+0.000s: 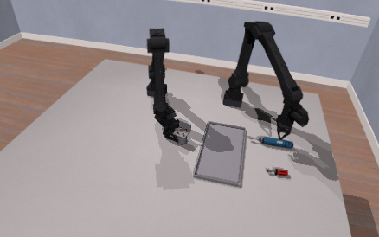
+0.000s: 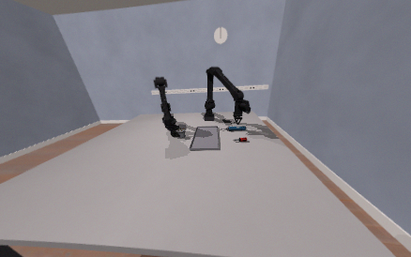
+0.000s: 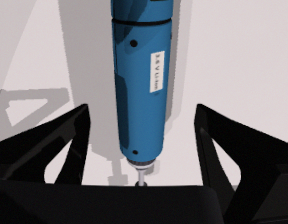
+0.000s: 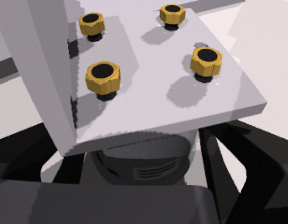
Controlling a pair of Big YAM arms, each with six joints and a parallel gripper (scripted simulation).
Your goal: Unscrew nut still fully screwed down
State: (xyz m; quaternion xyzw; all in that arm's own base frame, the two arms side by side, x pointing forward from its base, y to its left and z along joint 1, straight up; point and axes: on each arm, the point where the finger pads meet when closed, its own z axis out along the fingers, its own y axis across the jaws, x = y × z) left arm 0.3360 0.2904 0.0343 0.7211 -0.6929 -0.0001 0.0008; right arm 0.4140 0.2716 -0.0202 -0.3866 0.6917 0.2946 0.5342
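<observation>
Now: the nut 50 mm above my right hand, 20 mm to the right of it and 10 mm ahead of it. From my right hand the other things lie so: flat grey tray: 220 mm to the left, 30 mm ahead, 20 mm below; then grey bracket: 50 mm above; then grey tip: 390 mm to the left, 80 mm behind.
</observation>
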